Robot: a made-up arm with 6 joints.
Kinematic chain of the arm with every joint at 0, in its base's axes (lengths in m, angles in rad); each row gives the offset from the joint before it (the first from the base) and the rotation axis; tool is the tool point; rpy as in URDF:
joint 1: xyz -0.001 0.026 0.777 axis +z
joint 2: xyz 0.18 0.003 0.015 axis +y
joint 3: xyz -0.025 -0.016 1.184 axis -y
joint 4: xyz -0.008 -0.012 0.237 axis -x
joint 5: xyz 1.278 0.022 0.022 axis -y
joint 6: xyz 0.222 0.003 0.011 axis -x
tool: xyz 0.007 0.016 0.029 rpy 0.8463 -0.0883 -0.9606
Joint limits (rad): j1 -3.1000..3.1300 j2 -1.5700..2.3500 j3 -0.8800..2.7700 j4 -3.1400..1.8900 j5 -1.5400..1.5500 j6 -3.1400..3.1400
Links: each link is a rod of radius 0.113 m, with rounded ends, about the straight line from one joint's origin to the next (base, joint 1, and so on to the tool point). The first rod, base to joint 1, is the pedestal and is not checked.
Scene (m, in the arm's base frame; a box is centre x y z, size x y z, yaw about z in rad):
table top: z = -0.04
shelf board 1: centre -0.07 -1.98 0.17 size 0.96 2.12 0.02 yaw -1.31
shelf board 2: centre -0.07 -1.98 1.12 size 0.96 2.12 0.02 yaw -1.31
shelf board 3: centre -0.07 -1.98 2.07 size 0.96 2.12 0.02 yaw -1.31
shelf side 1: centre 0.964 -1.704 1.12 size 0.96 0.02 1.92 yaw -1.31
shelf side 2: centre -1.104 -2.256 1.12 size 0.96 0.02 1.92 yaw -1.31
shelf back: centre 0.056 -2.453 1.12 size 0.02 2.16 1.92 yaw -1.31
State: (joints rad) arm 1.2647 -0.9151 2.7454 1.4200 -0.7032 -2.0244
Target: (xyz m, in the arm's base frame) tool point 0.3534 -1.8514 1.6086
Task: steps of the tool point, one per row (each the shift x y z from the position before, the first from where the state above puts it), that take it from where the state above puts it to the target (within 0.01 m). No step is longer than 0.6 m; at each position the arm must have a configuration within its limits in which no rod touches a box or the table.
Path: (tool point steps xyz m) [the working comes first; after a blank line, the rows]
Joints at the target: 1.6782 -0.5440 2.5696 1.4053 -0.7588 -2.0321
Straight joint move there: touches shelf board 2.

1: -0.5020 0.1392 0.2401
2: -0.4375 0.2950 0.2477
3: 0.1039 0.0704 0.3564
4: 0.1457 0.1115 0.3228
5: 0.2901 -0.2744 -0.0296
6: 0.3570 -0.2046 -0.0322
7: 0.4069 -0.1185 -0.0350
8: 0.4350 -0.0203 -0.0377

